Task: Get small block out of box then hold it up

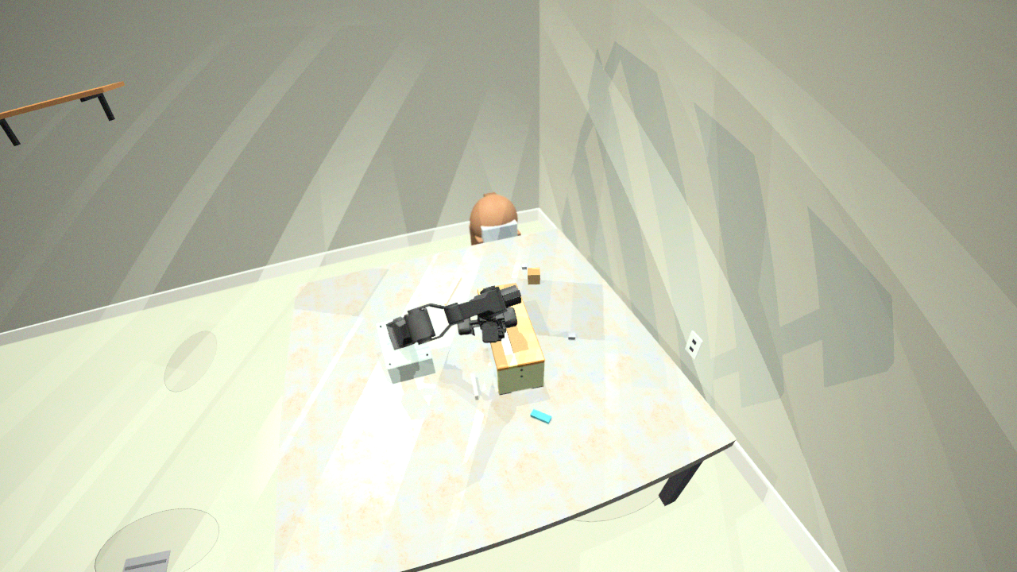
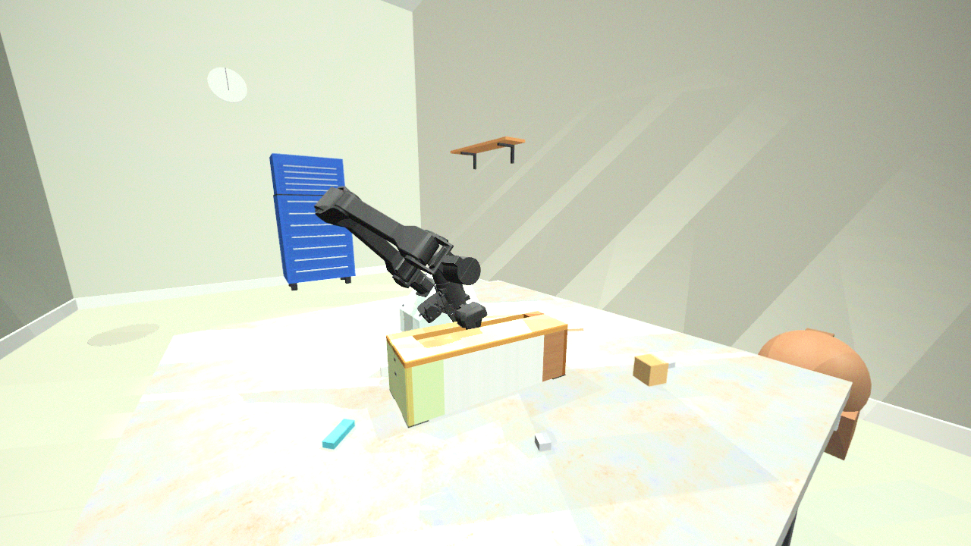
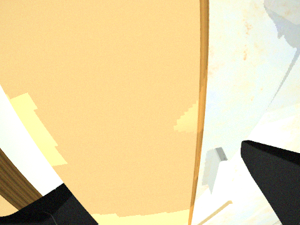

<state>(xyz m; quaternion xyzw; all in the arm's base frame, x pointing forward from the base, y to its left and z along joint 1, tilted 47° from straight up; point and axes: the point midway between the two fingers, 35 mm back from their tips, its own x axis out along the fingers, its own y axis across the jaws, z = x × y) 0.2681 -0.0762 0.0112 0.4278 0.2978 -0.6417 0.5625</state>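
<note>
Now: the grey block 60 mm ahead of my gripper tip and 10 mm to the left of it. The rest, counted from my gripper tip: thin wooden stick: 370 mm to the left, 80 mm below, 10 mm behind; then orange cube: 320 mm ahead, 290 mm to the left, 60 mm below.
</note>
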